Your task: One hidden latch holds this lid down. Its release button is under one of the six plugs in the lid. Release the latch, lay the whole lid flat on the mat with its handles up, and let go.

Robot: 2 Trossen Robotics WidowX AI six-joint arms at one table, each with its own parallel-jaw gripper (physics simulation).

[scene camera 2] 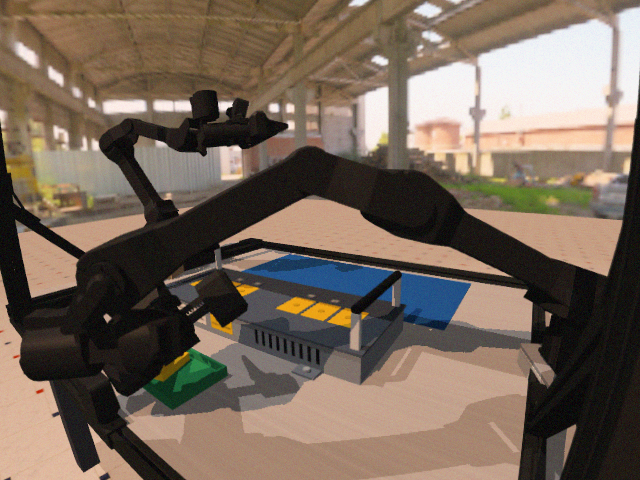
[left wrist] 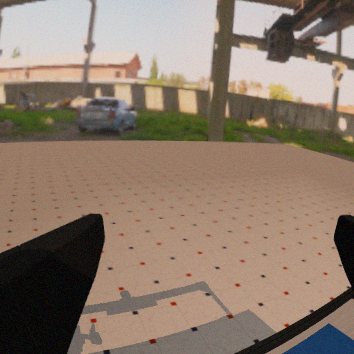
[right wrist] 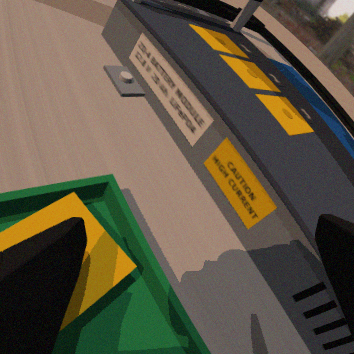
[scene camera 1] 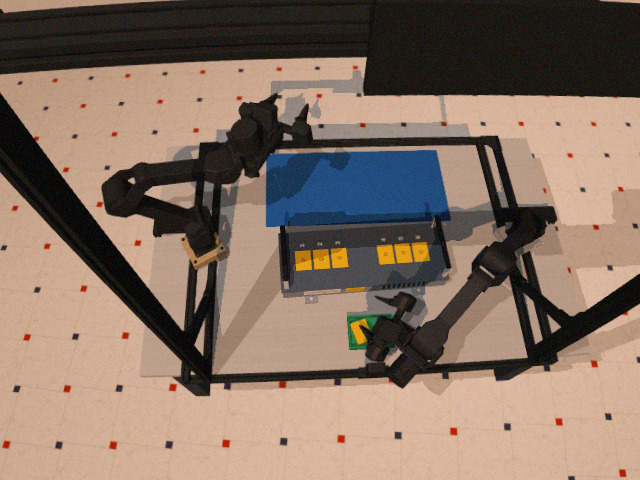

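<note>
The dark grey lid lies on the battery module, a black-barred handle at each end. Six yellow plugs sit flush in it, in two rows of three; one plug is next to the middle gap. No release button shows. A yellow block lies in a green tray. My right gripper is open above the tray, in front of the module. My left gripper is open, raised near the mat's back left.
The blue mat lies behind the module. Bolted tabs stick out at the module's front. A tan block is under the left arm's base. Black frame bars surround the table; the right arm crosses scene camera 2.
</note>
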